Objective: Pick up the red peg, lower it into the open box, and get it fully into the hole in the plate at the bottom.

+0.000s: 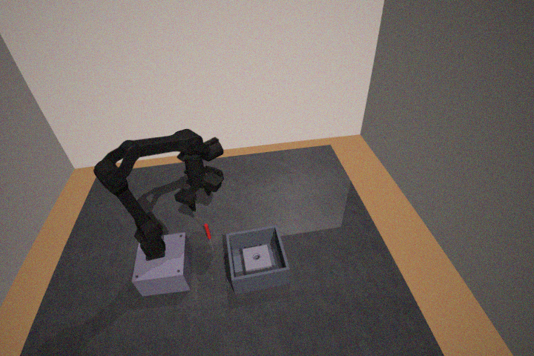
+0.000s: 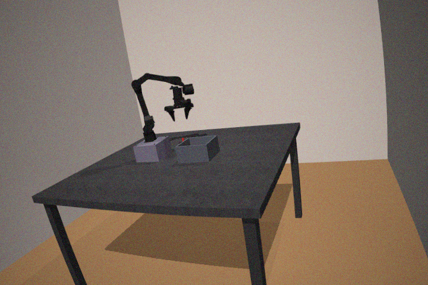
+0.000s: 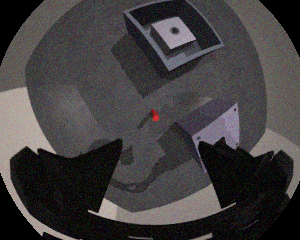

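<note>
Now: the red peg 1 cm behind my gripper tip and 16 cm below it. Also, from my gripper tip: grey box 15 cm ahead, 18 cm to the right, 17 cm below; then plate 15 cm ahead, 18 cm to the right, 15 cm below.
</note>
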